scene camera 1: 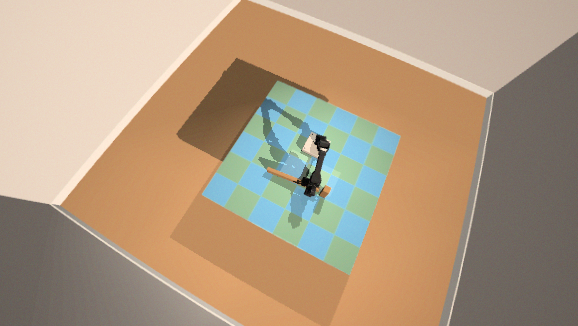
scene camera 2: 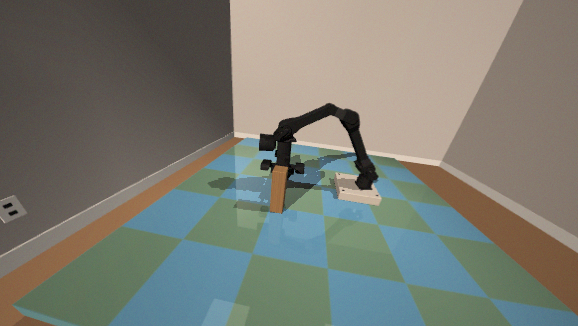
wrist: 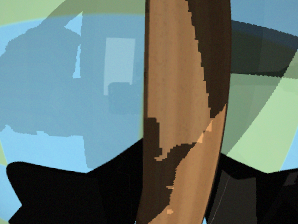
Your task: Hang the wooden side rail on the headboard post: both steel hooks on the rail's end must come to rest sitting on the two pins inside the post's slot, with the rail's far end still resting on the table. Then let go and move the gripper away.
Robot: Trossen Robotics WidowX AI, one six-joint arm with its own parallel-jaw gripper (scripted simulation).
Scene:
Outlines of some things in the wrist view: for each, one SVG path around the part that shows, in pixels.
My gripper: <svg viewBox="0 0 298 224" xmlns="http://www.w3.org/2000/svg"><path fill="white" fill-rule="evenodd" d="M221 153L220 160L218 160L217 177L214 179L212 196L209 198L208 210L205 213L206 224L298 224L298 168L265 173L251 168L250 165L239 163L233 157L230 159L229 156L222 155ZM144 137L138 140L137 143L130 145L128 149L125 149L124 152L114 157L114 159L106 161L105 164L86 173L44 167L44 165L27 163L27 161L17 161L17 163L13 161L13 163L9 163L5 175L8 175L8 181L12 185L13 192L16 192L17 200L21 201L21 206L9 218L8 224L134 224L138 213L138 204L140 204L142 185L144 185Z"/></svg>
A wooden side rail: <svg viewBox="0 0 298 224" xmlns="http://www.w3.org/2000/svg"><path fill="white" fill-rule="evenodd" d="M145 0L144 101L142 101L142 120L144 120L142 224L202 224L205 220L206 210L208 210L209 198L212 196L214 179L217 177L218 160L220 160L223 133L225 133L227 108L229 108L227 99L229 99L231 73L230 0Z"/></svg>

